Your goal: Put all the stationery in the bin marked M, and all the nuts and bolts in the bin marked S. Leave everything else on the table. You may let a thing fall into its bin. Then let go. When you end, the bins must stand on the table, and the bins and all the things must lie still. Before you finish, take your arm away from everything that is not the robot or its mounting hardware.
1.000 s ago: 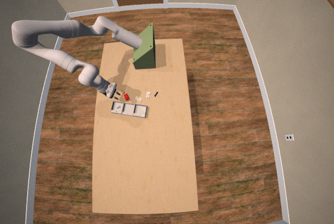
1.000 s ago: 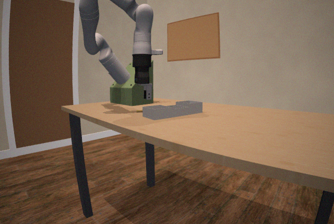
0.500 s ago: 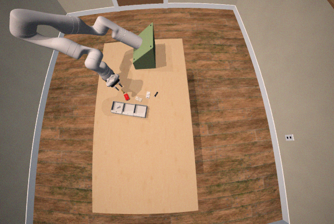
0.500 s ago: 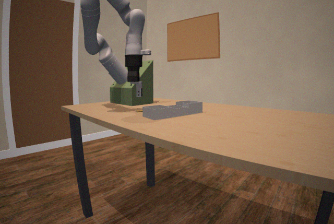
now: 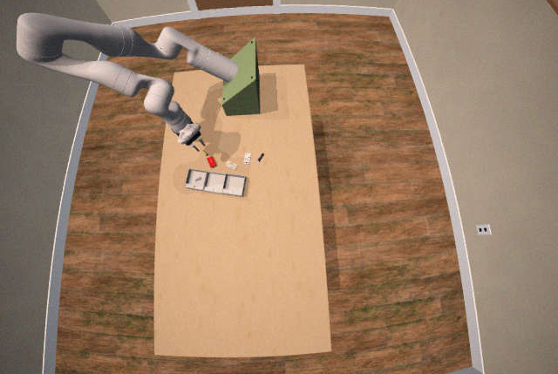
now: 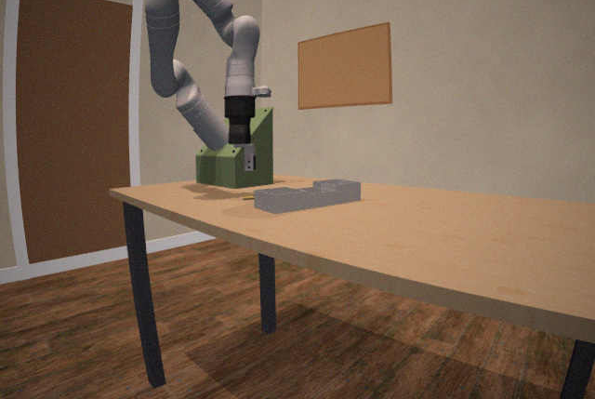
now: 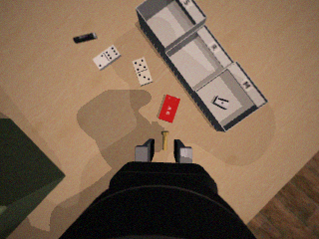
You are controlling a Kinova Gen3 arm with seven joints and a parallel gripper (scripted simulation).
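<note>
Now: hand 9 cm above the yellow piece and 1 cm short of it. Also, from my hand: red piece: 8 cm below, 6 cm ahead, 3 cm to the left; then grey piece: 12 cm ahead, 8 cm below, 4 cm to the right; then white block: 19 cm to the left, 9 cm below, 7 cm ahead.
</note>
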